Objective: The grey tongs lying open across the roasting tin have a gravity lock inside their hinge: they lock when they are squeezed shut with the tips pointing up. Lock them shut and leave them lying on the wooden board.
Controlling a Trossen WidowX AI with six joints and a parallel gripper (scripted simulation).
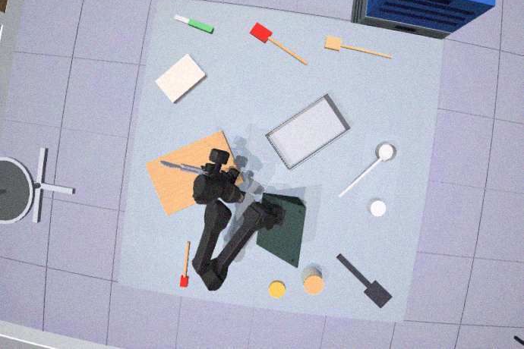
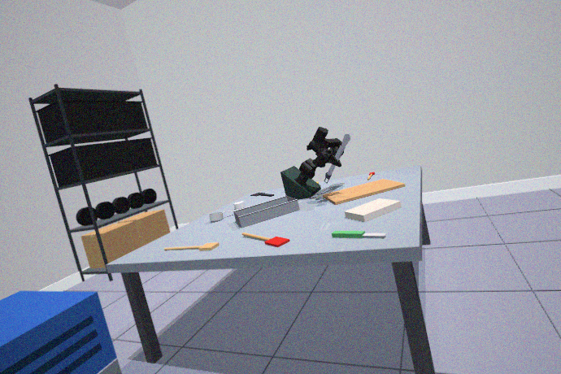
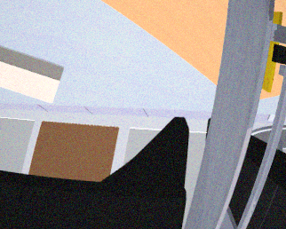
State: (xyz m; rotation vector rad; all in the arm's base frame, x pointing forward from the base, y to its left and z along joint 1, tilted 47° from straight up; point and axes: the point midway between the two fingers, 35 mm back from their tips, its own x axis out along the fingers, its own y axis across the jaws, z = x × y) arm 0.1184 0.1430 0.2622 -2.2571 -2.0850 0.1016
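Right now the yellow piece is 1 cm behind my gripper tip and 5 cm to the right of it. Also, from my gripper tip: roasting tin 23 cm ahead, 36 cm to the right, 13 cm below; then white block 32 cm ahead, 21 cm to the left, 15 cm below; then wooden board 5 cm behind, 6 cm to the left, 15 cm below.
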